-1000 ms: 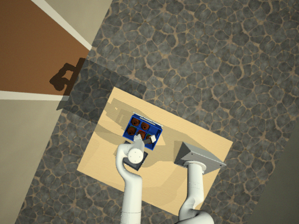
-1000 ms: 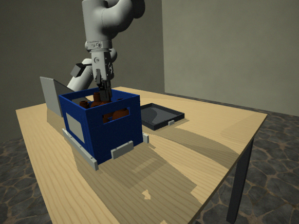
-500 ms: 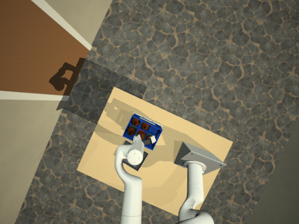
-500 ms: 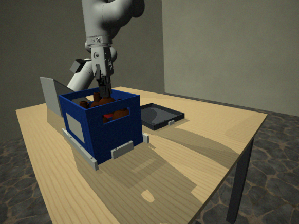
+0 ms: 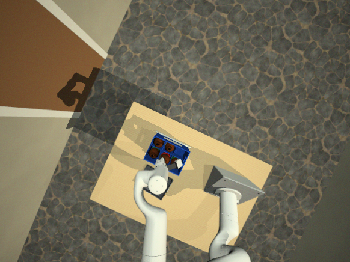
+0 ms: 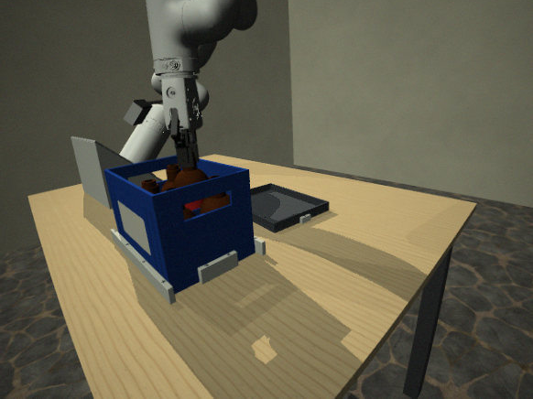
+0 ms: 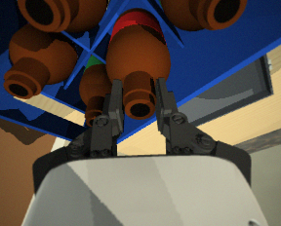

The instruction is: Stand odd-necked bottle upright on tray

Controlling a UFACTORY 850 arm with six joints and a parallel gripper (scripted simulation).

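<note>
Right now the blue crate is 110 mm below my hand, 40 mm to the right of it and 10 mm behind it. Also, from my hand: brown bottle: 110 mm below, 90 mm behind, 20 mm to the left; dark tray: 240 mm to the left, 180 mm below, 30 mm ahead.
</note>
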